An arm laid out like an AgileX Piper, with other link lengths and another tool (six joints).
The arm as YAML. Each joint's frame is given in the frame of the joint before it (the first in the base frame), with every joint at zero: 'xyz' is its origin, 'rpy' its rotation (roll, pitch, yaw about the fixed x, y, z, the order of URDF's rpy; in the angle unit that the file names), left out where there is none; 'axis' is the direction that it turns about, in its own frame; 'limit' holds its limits. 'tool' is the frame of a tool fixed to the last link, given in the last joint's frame.
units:
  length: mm
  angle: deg
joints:
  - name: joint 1
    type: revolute
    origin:
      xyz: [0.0, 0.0, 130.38]
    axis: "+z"
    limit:
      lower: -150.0
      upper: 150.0
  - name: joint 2
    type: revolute
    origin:
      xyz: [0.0, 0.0, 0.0]
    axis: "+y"
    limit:
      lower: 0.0
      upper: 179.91
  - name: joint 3
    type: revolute
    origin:
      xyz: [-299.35, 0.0, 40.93]
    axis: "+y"
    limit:
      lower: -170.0
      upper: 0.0
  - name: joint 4
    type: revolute
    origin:
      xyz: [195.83, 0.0, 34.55]
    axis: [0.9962, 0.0, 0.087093]
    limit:
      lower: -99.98
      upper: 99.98
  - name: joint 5
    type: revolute
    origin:
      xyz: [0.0, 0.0, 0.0]
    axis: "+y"
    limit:
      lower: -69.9
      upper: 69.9
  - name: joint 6
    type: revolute
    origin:
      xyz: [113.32, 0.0, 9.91]
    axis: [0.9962, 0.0, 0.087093]
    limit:
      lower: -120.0
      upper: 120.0
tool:
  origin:
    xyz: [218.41, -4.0, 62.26]
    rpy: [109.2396, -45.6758, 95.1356]
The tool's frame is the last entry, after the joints.
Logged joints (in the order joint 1, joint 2, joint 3, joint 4, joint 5, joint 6), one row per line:
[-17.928 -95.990 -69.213 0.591 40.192 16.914]
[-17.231 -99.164 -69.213 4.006 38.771 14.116]
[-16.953 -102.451 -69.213 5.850 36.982 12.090]
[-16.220 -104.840 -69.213 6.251 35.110 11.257]
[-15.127 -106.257 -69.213 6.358 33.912 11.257]
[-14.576 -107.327 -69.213 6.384 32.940 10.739]
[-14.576 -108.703 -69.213 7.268 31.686 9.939]
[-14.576 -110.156 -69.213 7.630 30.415 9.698]
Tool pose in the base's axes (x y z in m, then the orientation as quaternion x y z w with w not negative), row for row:
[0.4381 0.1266 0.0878 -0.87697 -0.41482 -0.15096 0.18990]
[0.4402 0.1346 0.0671 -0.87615 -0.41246 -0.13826 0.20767]
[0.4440 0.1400 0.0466 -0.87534 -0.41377 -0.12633 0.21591]
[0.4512 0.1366 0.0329 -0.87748 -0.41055 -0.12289 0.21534]
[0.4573 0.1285 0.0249 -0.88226 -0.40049 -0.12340 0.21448]
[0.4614 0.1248 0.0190 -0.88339 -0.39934 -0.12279 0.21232]
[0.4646 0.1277 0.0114 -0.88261 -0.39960 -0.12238 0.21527]
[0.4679 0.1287 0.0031 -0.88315 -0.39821 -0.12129 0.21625]
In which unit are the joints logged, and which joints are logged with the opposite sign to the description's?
The joints are logged in degrees. Opposite sign: joint 1, joint 2.
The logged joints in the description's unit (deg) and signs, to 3 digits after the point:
[17.928 95.990 -69.213 0.591 40.192 16.914]
[17.231 99.164 -69.213 4.006 38.771 14.116]
[16.953 102.451 -69.213 5.850 36.982 12.090]
[16.220 104.840 -69.213 6.251 35.110 11.257]
[15.127 106.257 -69.213 6.358 33.912 11.257]
[14.576 107.327 -69.213 6.384 32.940 10.739]
[14.576 108.703 -69.213 7.268 31.686 9.939]
[14.576 110.156 -69.213 7.630 30.415 9.698]

